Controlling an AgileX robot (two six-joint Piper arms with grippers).
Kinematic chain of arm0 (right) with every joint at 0, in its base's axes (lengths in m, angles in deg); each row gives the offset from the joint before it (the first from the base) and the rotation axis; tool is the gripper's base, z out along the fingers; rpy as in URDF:
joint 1: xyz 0 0 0.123 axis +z
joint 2: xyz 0 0 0 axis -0.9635 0.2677 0
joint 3: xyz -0.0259 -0.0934 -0.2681 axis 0.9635 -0.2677 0
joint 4: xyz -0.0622 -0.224 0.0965 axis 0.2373 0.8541 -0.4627
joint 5: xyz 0 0 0 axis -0.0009 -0.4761 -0.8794
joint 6: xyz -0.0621 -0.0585 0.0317 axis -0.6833 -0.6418 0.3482
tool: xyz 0 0 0 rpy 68.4 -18.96 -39.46
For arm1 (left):
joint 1: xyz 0 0 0.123 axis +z
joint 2: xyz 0 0 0 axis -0.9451 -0.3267 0
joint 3: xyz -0.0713 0.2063 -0.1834 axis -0.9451 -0.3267 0
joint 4: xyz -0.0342 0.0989 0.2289 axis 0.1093 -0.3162 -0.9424
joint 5: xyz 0 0 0 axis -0.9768 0.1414 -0.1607
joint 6: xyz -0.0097 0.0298 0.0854 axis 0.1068 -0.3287 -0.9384
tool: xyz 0 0 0 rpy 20.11 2.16 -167.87
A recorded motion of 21 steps. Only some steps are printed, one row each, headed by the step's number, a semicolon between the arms.
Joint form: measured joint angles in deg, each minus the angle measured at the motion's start. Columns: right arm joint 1, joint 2, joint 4, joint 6, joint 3, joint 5; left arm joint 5, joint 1, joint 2, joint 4, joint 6, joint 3.
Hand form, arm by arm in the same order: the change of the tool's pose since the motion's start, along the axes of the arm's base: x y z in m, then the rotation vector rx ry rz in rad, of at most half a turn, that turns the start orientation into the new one. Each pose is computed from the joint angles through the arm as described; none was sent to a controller.
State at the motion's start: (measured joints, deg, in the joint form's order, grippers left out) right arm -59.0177 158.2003 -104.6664 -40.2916 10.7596 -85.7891; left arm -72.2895 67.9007 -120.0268 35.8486 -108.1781 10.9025
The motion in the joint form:
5: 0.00 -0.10 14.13 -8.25 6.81 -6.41; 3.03 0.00 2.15 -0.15 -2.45 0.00
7: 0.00 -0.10 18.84 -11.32 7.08 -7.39; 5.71 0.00 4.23 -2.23 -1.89 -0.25
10: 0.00 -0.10 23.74 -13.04 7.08 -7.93; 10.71 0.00 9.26 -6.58 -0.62 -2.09
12: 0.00 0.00 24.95 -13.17 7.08 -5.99; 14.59 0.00 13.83 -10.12 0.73 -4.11
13: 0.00 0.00 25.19 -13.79 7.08 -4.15; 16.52 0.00 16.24 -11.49 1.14 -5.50
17: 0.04 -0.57 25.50 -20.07 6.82 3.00; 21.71 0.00 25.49 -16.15 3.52 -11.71
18: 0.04 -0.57 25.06 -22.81 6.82 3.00; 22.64 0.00 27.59 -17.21 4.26 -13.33
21: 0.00 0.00 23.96 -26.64 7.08 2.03; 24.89 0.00 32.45 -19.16 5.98 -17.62
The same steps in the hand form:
5: -0.0018 -0.0185 0.0253 -0.3137 -0.1313 0.1009; -0.0056 0.0019 0.0091 0.0113 -0.0973 0.0309
7: -0.0011 -0.0251 0.0251 -0.4252 -0.1528 0.1308; -0.0116 0.0050 0.0142 0.0402 -0.1438 0.0775
10: 0.0002 -0.0321 0.0245 -0.5266 -0.1661 0.1406; -0.0284 0.0121 0.0204 0.0957 -0.2287 0.1674
12: 0.0034 -0.0329 0.0260 -0.5425 -0.2008 0.1309; -0.0448 0.0183 0.0239 0.1336 -0.2954 0.2409
13: 0.0056 -0.0325 0.0279 -0.5467 -0.2357 0.1309; -0.0536 0.0212 0.0242 0.1468 -0.3283 0.2751
17: 0.0105 -0.0310 0.0375 -0.5953 -0.3953 0.1797; -0.0882 0.0306 0.0168 0.1817 -0.4116 0.3774
18: 0.0103 -0.0305 0.0374 -0.6173 -0.4086 0.2155; -0.0958 0.0326 0.0131 0.1882 -0.4230 0.3979
21: 0.0119 -0.0289 0.0347 -0.6419 -0.4051 0.2729; -0.1122 0.0368 0.0013 0.1950 -0.4401 0.4451

